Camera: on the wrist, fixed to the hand. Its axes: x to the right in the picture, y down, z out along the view.
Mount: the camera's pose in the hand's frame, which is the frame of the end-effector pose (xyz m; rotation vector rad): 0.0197 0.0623 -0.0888 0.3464 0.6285 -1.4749
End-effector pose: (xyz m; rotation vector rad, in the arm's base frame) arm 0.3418 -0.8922 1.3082 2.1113 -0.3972 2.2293
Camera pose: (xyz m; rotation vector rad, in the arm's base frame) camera 0.2408 -0.9360 1.3148 0.8805 1.1992 1.7221
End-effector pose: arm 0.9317 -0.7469 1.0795 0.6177 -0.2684 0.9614
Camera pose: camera 0.8863 -0.6541 1.0411 0.5958 0.8586 -0.2876
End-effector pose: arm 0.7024 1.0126 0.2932 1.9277 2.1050 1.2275
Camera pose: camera 0.7038 0.9787 0.3981 0.4056 -2.9138 -1.0191
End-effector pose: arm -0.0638 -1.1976 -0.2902 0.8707 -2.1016 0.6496
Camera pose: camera -0.0803 -1.1051 -0.2326 1.7604 -0.4439 0.3407
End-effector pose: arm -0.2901 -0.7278 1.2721 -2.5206 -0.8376 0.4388
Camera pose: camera -0.2072 -0.7877 1.3132 -1.0560 -1.7549 -0.6021
